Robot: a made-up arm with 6 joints. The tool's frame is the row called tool. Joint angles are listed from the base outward.
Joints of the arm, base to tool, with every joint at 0 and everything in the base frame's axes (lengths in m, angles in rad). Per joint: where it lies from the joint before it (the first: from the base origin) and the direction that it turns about. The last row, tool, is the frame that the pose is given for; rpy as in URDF.
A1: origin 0.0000 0.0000 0.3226 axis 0 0 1
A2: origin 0.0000 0.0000 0.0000 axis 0 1 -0.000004
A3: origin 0.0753 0.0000 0.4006 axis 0 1 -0.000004
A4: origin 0.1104 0.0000 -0.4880 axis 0 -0.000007 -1
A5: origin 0.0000 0.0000 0.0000 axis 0 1 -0.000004
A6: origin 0.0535 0.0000 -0.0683 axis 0 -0.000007 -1
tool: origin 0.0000 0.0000 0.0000 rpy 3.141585 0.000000 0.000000
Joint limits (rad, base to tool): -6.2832..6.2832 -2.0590..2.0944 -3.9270..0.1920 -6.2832..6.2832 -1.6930..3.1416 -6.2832..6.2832
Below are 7 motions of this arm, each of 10 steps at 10 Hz.
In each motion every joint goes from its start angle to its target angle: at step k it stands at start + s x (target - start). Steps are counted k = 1, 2, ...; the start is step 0. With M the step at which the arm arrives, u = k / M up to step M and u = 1 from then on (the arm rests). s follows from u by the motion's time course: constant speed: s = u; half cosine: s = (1 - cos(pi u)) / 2; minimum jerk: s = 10 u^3 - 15 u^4 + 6 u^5.
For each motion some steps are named. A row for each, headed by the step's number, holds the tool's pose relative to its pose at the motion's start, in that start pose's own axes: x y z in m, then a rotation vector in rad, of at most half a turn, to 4 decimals.
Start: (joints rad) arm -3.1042 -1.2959 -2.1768 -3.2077 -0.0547 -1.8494
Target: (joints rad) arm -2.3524 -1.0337 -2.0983 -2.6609 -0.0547 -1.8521
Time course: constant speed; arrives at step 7
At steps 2, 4, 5, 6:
2: 0.0691 0.1159 0.0247 -0.1043 0.0132 0.3645
4: 0.1035 0.2343 0.0387 -0.1991 0.0242 0.7336
5: 0.1081 0.2912 0.0426 -0.2437 0.0286 0.9194
6: 0.1050 0.3451 0.0450 -0.2868 0.0319 1.1058

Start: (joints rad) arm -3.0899 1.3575 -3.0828 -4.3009 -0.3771 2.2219
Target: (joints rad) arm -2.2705 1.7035 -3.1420 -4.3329 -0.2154 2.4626
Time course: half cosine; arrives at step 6
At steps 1, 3, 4, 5, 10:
1: 0.0533 0.0065 -0.0113 -0.0182 0.0630 0.0072
3: 0.3761 0.0352 -0.1591 -0.1201 0.4742 0.0389
4: 0.5321 0.0349 -0.2960 -0.1667 0.7132 0.0430
5: 0.6263 0.0243 -0.4146 -0.1951 0.8882 0.0379
10: 0.6561 0.0179 -0.4609 -0.2044 0.9522 0.0342

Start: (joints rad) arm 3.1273 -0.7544 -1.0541 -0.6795 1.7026 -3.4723
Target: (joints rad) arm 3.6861 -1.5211 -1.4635 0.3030 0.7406 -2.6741
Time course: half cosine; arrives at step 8
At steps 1, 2, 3, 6, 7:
1: 0.0141 -0.0006 -0.0190 -0.0155 -0.0940 0.0367
2: 0.0613 -0.0032 -0.0700 -0.0778 -0.3609 0.1397
3: 0.1512 -0.0108 -0.1327 -0.2250 -0.7532 0.2863
6: 0.5581 -0.0831 -0.1275 -1.2495 -1.8600 0.5973
7: 0.6370 -0.1050 -0.0757 -1.5556 -2.0038 0.5961

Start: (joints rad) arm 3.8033 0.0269 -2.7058 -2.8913 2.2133 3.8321
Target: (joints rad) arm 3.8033 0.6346 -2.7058 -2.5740 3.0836 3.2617
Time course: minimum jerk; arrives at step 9
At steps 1, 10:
1: 0.0032 -0.0003 -0.0055 0.0006 0.0037 -0.0102
10: 0.3773 -0.1236 -0.3850 0.1860 0.2566 -0.9478

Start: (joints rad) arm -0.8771 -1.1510 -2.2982 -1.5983 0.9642 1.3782
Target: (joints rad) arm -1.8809 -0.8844 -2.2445 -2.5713 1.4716 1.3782
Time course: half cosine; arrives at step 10
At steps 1, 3, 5, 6, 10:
1: -0.0031 -0.0107 -0.0103 -0.0113 0.0332 -0.0329
3: -0.0353 -0.0845 -0.0835 -0.0972 0.2959 -0.2599
5: -0.1177 -0.1822 -0.1872 -0.2302 0.7766 -0.5596
6: -0.1736 -0.2224 -0.2322 -0.2885 1.0533 -0.6822
10: -0.3219 -0.2821 -0.3017 -0.3594 1.7191 -0.8655

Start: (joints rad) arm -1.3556 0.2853 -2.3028 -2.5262 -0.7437 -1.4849
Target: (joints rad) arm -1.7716 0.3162 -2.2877 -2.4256 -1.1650 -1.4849
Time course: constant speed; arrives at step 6
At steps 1, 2, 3, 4, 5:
1: 0.0361 -0.0153 -0.0147 -0.0355 0.0517 0.0296
2: 0.0714 -0.0297 -0.0322 -0.0701 0.1006 0.0627
3: 0.1056 -0.0432 -0.0524 -0.1036 0.1466 0.0990
4: 0.1387 -0.0558 -0.0752 -0.1360 0.1894 0.1382
5: 0.1704 -0.0673 -0.1005 -0.1672 0.2289 0.1802

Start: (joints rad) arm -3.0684 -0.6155 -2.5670 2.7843 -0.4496 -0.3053
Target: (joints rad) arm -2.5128 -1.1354 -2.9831 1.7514 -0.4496 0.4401
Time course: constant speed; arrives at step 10
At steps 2, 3, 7, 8, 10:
2: -0.0480 -0.1191 -0.0792 0.1619 -0.1273 0.1043
3: -0.0583 -0.1825 -0.1237 0.2500 -0.1850 0.1638
7: -0.0016 -0.4337 -0.3265 0.6439 -0.3674 0.4346
8: 0.0366 -0.4893 -0.3813 0.7518 -0.3991 0.5064
10: 0.1380 -0.5831 -0.4931 0.9780 -0.4431 0.6484

